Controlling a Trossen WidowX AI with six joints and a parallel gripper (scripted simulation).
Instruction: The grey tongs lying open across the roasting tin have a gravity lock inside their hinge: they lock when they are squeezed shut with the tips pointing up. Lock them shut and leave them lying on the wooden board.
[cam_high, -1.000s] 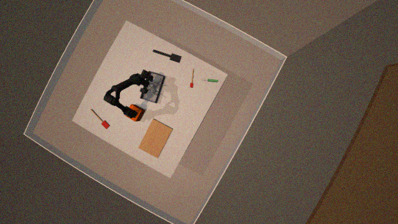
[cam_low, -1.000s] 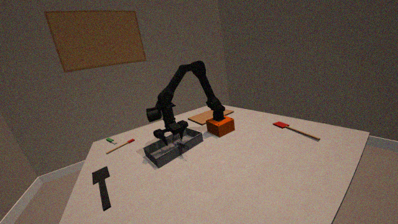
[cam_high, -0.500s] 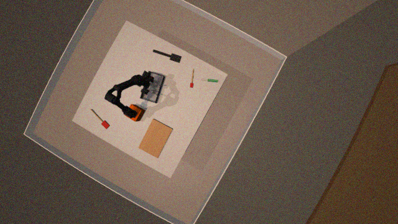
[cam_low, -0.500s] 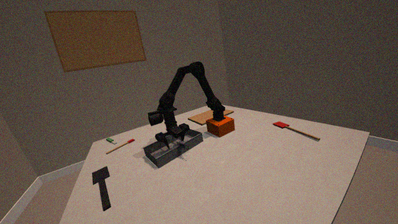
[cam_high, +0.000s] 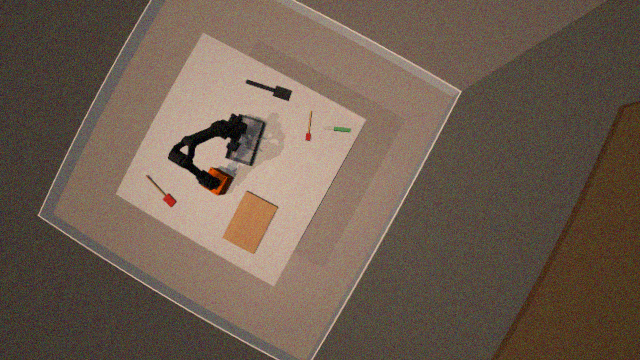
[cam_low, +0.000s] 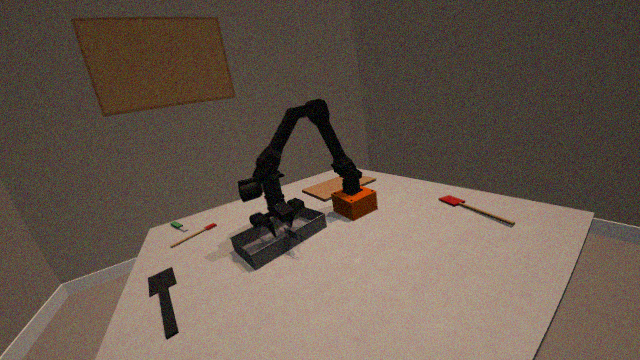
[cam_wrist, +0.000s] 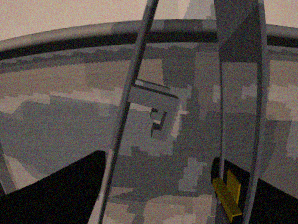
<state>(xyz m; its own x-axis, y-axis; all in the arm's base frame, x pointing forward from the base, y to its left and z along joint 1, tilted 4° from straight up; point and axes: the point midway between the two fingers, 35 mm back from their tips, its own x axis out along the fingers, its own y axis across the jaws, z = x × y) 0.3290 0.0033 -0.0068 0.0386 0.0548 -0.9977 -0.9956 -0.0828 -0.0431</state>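
The roasting tin lies 20 mm to the right of my gripper tip. Also, from my gripper tip: wooden board 470 mm behind, 300 mm to the right, 20 mm below; then red-tipped stick 270 mm ahead, 350 mm to the right, 20 mm below; then black spatula 390 mm ahead, 10 mm to the left, 30 mm below.
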